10 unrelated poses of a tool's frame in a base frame.
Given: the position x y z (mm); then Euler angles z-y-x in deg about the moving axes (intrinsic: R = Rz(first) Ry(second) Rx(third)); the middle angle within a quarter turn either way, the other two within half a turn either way.
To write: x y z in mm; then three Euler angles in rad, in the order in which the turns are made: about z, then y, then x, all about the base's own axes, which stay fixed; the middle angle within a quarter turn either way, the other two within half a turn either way. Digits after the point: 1 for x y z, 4 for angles.
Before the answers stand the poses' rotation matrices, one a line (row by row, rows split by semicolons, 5 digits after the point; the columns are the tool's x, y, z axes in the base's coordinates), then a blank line. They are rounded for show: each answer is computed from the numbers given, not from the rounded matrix.
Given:
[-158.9, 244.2, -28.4, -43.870, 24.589, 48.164]
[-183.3, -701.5, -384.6, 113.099, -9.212, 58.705]
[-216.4, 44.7, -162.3, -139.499, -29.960, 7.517]
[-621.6, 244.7, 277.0, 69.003, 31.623, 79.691]
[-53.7, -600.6, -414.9, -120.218, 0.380, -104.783]
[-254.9, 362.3, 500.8, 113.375, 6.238, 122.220]
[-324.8, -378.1, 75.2, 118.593, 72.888, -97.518]
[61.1, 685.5, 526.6, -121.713, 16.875, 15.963]
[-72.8, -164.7, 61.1, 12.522, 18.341, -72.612]
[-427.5, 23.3, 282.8, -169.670, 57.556, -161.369]
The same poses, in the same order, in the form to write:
0.65554 0.68575 -0.31626; -0.63018 0.26600 -0.72947; -0.41611 0.67749 0.60651
-0.38726 -0.42413 0.81862; 0.90797 -0.32962 0.25875; 0.16009 0.84348 0.51275
-0.65879 0.69356 0.29151; -0.56268 -0.71143 0.42103; 0.49940 0.11334 0.85893
0.30511 0.01777 0.95215; 0.79498 0.54573 -0.26493; -0.52433 0.83777 0.15238
-0.50328 -0.21726 0.83637; -0.86410 0.13396 -0.48517; -0.00663 -0.96688 -0.25515
-0.39440 0.45294 0.79956; 0.91249 0.29592 0.28247; -0.10866 0.84100 -0.53001
-0.14082 0.56835 -0.81065; 0.25836 -0.76934 -0.58427; -0.95573 -0.29171 -0.03850
-0.50303 0.77592 -0.38066; -0.81406 -0.57331 -0.09285; -0.29028 0.26317 0.92004
0.92662 -0.35794 -0.11511; 0.20580 0.22662 0.95199; -0.31467 -0.90582 0.28366
-0.52778 0.09532 0.84402; -0.09620 0.98058 -0.17090; -0.84392 -0.17139 -0.50836

[-158.9, 244.2, -28.4, -0.8079, -0.3218, 0.8772]
[-183.3, -701.5, -384.6, 2.3108, 0.9590, -0.4674]
[-216.4, 44.7, -162.3, -2.3305, 0.2958, -0.4558]
[-621.6, 244.7, 277.0, -0.0582, 1.2602, 1.0488]
[-53.7, -600.6, -414.9, 2.7341, 0.9906, 2.0550]
[-254.9, 362.3, 500.8, -2.2872, 0.9266, -2.6519]
[-324.8, -378.1, 75.2, -1.8137, -0.9453, 1.6366]
[61.1, 685.5, 526.6, -2.1460, -0.3905, 0.1006]
[-72.8, -164.7, 61.1, 0.3686, -0.1154, -1.2812]
[-427.5, 23.3, 282.8, -2.9629, 1.0047, 2.8173]

